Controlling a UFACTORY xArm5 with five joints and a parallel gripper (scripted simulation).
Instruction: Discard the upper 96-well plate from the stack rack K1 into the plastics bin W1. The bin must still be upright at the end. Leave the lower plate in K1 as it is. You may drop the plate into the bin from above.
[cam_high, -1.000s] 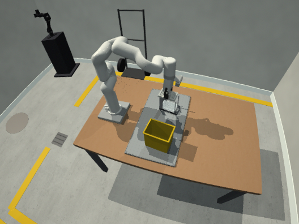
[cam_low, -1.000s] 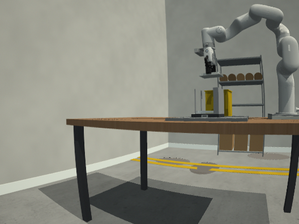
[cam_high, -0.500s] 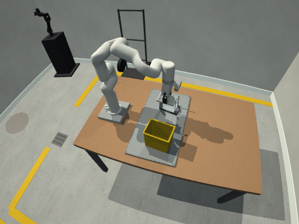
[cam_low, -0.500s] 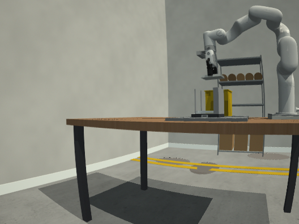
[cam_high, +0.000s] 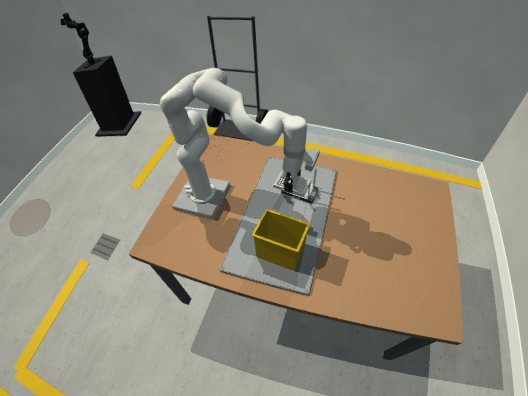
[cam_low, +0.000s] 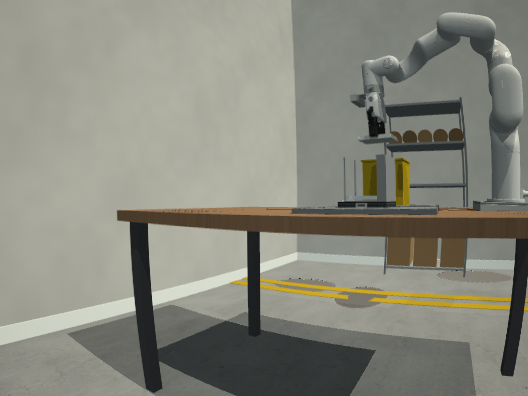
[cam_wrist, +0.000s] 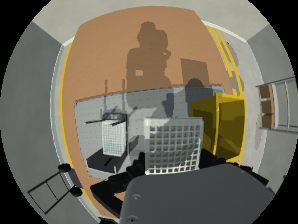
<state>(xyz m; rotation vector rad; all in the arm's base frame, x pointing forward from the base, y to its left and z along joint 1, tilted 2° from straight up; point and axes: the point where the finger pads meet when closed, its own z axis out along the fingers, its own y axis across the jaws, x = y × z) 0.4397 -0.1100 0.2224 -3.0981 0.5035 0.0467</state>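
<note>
Right now the yellow plastics bin is 180 mm to the right of my hand, 160 mm below it and 30 mm behind it. The rest, counted from my hand: white 96-well plate 10 mm below.
</note>
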